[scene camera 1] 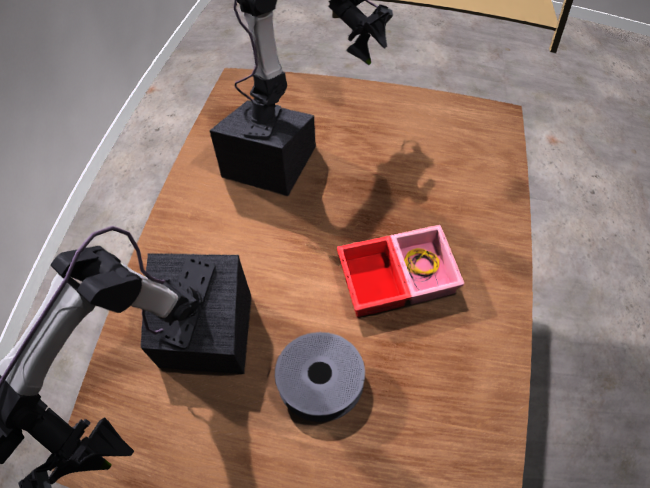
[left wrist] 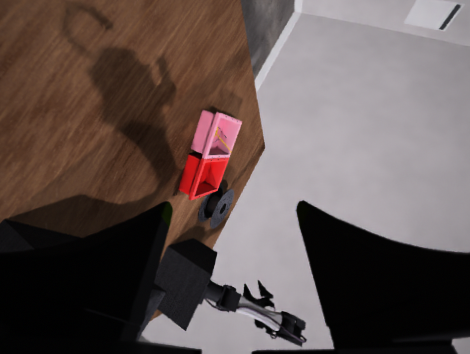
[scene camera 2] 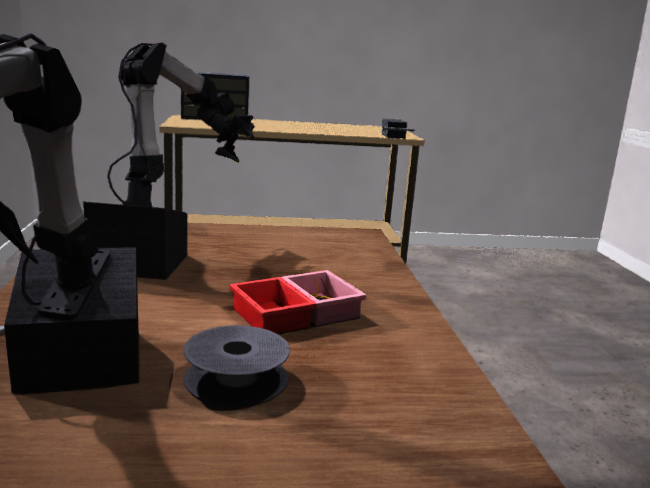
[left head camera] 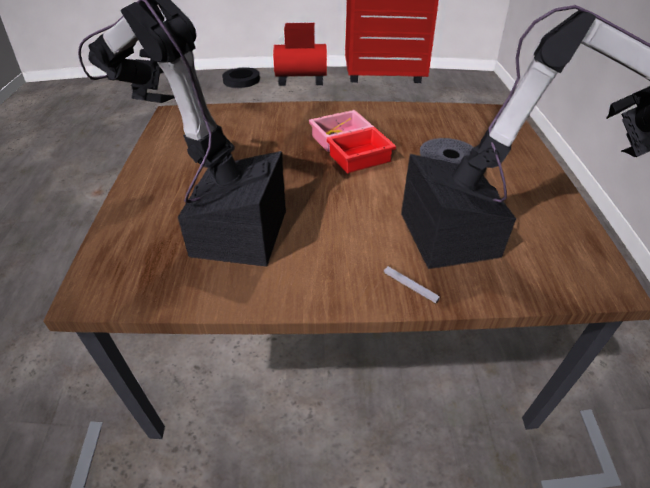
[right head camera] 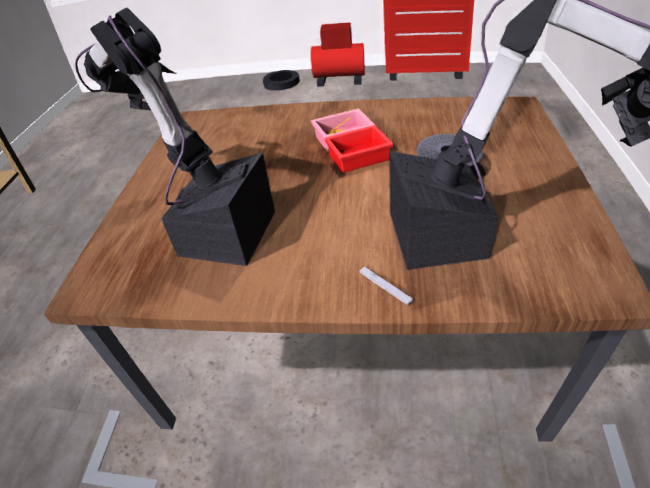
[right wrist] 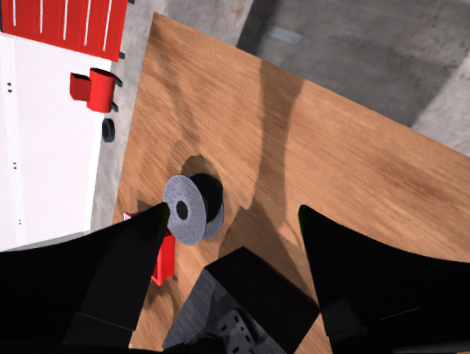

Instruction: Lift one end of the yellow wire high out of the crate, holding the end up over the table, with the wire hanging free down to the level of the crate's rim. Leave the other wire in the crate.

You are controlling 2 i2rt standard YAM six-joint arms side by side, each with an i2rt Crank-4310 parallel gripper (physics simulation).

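Frame: origin at the left arm's base, x ahead, y left, z up, level; metres.
Where they show: left gripper, fingertip midpoint: (scene camera 1: 377,56) (left wrist: 234,204) (scene camera 2: 246,150) (right head camera: 174,88); right gripper, fingertip midpoint: (scene camera 1: 121,460) (left wrist: 251,282) (scene camera 2: 8,289) (left head camera: 616,133) (right head camera: 613,121) (right wrist: 233,207); left arm's base, link origin: (scene camera 1: 263,122) (left head camera: 231,182) (right head camera: 212,185); right arm's base, link origin: (scene camera 1: 188,302) (scene camera 2: 76,282) (left head camera: 462,185) (right head camera: 442,182) (right wrist: 214,351).
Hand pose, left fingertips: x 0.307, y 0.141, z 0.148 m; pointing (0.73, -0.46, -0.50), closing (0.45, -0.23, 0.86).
Note:
Each offset is from my left fingertips to the top centre of the thing. "pt": to the spot under its first point.
The yellow wire @[pt dx +0.181, dy -0.458, dz -0.296 m] (left head camera: 333,131) (scene camera 1: 437,265) (scene camera 2: 321,297) lies in a loose coil inside the pink crate @[dx +0.157, dy -0.481, dz -0.251 m] (left head camera: 319,137) (scene camera 1: 435,293) (scene camera 2: 338,310) (left wrist: 203,131). One strand of it slants up within the crate in the left head camera. Thin dark strands of the other wire show around and under the coil; their ends are unclear. My left gripper (scene camera 1: 376,53) (scene camera 2: 244,147) (left wrist: 234,204) is open and empty, high above the table and far from the crate. My right gripper (left head camera: 616,134) (right head camera: 614,121) (right wrist: 233,207) is open and empty, raised far to the right of the crate in both head cameras.
A red crate @[dx +0.026, dy -0.528, dz -0.251 m] (left head camera: 367,159) (scene camera 1: 383,306) (scene camera 2: 288,319) stands against the pink one. A grey spool @[dx -0.074, dy -0.799, dz -0.248 m] (scene camera 1: 346,372) (scene camera 2: 210,350) (right wrist: 192,227) stands near the right arm's black base block (left head camera: 456,236). A light bar @[dx -0.541, dy -0.554, dz -0.304 m] (left head camera: 411,284) (right head camera: 385,285) lies near the table's front edge.

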